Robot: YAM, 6 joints.
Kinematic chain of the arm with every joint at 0, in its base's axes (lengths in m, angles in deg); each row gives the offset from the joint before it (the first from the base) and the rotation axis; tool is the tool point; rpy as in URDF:
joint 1: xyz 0 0 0.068 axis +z
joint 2: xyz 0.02 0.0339 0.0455 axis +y
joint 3: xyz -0.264 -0.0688 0 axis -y
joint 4: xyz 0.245 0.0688 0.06 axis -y
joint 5: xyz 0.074 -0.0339 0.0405 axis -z
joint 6: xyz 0.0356 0 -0.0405 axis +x
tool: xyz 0 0 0 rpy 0 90 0
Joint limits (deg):
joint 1: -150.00..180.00
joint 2: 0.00..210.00
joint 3: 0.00..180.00
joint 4: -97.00..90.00
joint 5: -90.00..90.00
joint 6: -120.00..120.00
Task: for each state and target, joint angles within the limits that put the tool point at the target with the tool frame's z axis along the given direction. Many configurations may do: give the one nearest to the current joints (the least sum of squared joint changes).
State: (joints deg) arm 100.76 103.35 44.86 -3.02 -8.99 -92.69
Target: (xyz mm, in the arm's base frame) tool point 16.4 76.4 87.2 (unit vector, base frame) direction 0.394 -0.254 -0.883
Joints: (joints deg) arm 88.41 66.55 11.72 -50.56 23.64 -92.69
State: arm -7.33 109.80 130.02 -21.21 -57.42 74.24
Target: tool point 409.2 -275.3 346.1 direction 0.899 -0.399 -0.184
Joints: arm -34.69 115.65 105.30 -0.43 -10.57 74.24
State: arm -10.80 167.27 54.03 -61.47 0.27 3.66
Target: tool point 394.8 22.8 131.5 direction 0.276 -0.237 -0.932
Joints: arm 4.64 117.22 77.04 -34.46 14.98 3.66
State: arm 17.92 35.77 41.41 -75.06 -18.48 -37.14
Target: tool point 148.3 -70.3 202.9 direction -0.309 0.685 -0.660
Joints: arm -30.73 86.24 50.01 -96.77 -25.52 -37.14
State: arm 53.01 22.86 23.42 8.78 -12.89 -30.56
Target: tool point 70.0 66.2 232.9 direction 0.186 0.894 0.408
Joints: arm 28.48 9.61 0.10 44.18 -44.19 -30.56
